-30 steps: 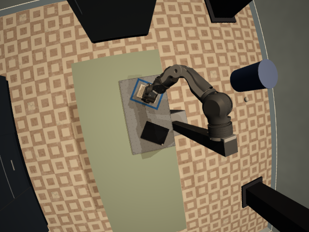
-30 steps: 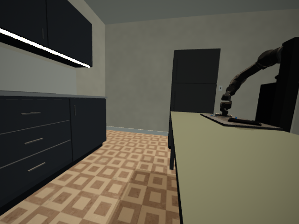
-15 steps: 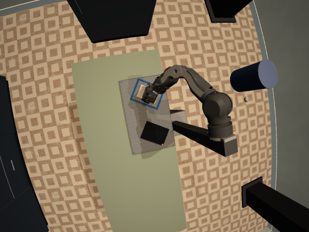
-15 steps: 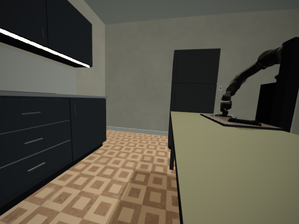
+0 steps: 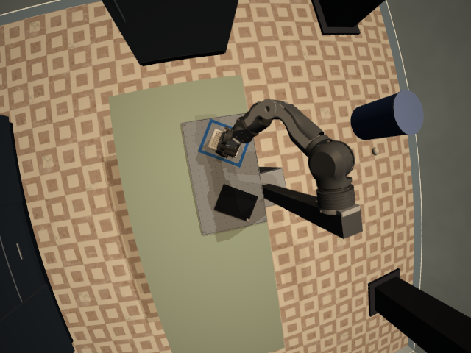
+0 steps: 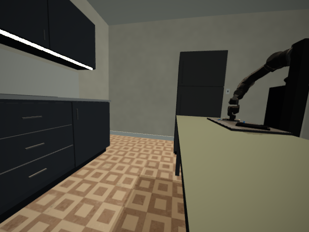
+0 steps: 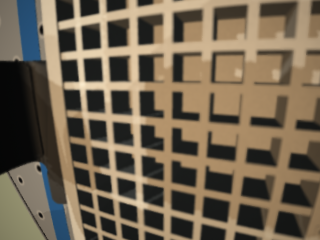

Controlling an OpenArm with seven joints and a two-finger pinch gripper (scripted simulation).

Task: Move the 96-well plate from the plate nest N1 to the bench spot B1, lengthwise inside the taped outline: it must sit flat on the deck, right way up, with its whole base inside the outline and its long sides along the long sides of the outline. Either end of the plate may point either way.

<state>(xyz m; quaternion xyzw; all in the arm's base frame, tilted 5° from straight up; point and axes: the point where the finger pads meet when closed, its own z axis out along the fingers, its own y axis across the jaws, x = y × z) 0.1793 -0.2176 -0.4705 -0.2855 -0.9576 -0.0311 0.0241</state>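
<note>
Now: the cream 96-well plate right at my hand. From my hand the other things lie so: black plate nest N1: 26 cm to the left, 1 cm ahead.
</note>
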